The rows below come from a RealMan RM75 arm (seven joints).
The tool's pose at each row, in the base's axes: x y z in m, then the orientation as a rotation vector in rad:
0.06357 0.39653 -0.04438 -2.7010 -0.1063 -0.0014
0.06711 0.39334 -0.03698 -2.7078 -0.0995 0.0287
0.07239 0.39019 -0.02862 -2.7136 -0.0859 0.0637
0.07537 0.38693 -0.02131 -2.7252 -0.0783 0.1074
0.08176 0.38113 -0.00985 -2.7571 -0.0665 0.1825
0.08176 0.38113 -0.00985 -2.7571 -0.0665 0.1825
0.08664 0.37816 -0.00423 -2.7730 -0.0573 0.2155
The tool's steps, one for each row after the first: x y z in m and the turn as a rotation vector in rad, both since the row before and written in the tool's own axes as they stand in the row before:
0.00342 0.00001 -0.00811 -0.0059 -0.0203 0.0097
0.00499 -0.00030 -0.00909 -0.0049 -0.0226 0.0152
0.00251 0.00009 -0.00816 -0.0115 -0.0296 0.0125
0.00522 0.00093 -0.01333 -0.0331 -0.0505 0.0210
0.00000 0.00000 0.00000 0.0000 0.0000 0.0000
0.00396 0.00078 -0.00692 -0.0167 -0.0213 0.0121

